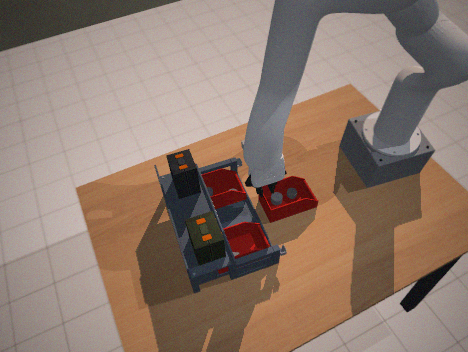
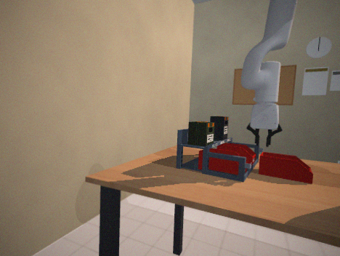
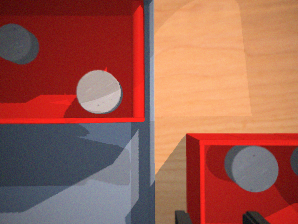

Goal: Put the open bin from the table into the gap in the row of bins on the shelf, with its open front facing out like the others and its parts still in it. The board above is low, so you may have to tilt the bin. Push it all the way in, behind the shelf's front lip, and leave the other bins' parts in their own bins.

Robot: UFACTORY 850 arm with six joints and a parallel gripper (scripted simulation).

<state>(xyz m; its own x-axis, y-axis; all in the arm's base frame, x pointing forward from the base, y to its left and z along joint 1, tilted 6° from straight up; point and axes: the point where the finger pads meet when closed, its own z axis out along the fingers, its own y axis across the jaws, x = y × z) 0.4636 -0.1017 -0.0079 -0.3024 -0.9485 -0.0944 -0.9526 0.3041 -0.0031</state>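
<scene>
The grey disc lies 50 mm ahead of my hand, 110 mm to the right of it and 110 mm below it. From my hand the other things lie so: blue-grey shelf (150 mm ahead, 50 mm to the right, 60 mm below).
</scene>
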